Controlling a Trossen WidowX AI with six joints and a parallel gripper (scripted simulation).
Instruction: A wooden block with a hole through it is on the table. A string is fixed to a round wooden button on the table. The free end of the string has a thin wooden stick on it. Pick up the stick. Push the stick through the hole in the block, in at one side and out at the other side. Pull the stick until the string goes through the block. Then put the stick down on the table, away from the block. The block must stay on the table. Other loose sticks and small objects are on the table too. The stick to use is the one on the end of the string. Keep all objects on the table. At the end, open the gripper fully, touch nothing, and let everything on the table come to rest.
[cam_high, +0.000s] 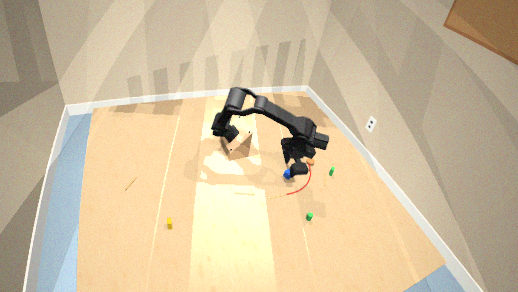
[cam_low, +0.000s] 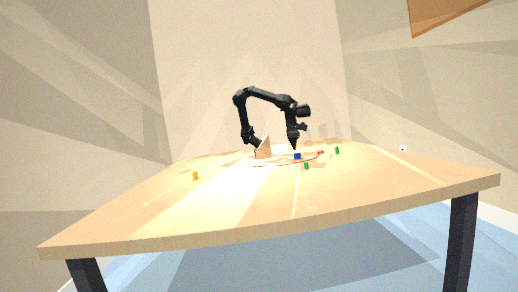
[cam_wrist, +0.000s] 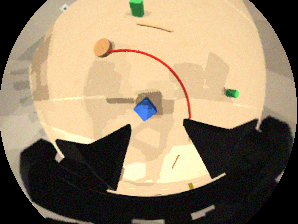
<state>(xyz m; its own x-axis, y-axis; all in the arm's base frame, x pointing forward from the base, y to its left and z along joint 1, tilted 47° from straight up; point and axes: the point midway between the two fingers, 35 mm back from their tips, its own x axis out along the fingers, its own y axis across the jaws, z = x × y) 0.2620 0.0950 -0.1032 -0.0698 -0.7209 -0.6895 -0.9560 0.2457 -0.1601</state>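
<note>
Now: gripper tip 10 mm past the blue cube, 20 mm to the right of it and 40 mm above it. From my gripper tip the other things lie so: thin wooden stick (70 mm ahead, 70 mm to the right, 50 mm below); round wooden button (50 mm behind, 170 mm to the left, 50 mm below); yellow piece (50 mm ahead, 510 mm to the right, 40 mm below).
</note>
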